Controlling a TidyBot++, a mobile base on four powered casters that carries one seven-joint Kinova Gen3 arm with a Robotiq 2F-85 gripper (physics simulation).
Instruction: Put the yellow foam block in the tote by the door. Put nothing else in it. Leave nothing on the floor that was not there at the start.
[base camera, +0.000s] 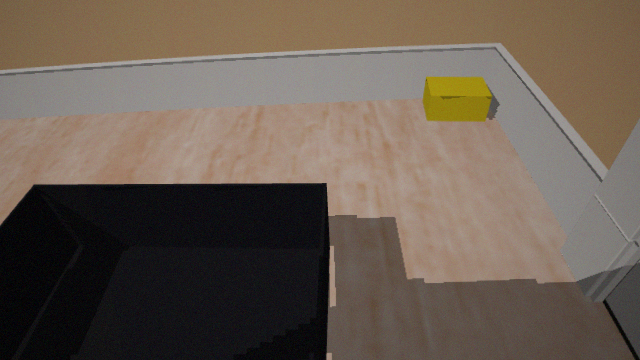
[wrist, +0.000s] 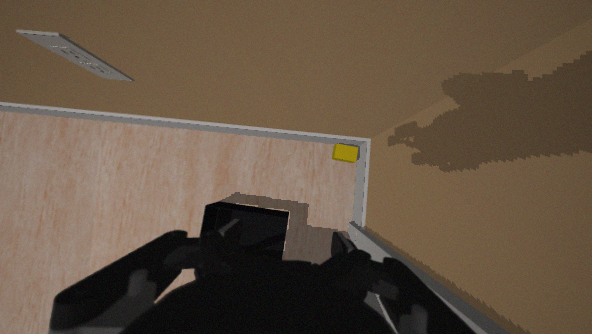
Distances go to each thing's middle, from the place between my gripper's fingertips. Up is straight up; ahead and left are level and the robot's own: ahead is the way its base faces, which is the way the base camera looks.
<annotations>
The black tote (base camera: 95, 264) is 190 mm behind my hand, 160 mm to the left of it and 470 mm below it. Also, from my hand: yellow foam block (base camera: 445, 98) 190 mm ahead, 190 mm to the right, 500 mm below.
</annotations>
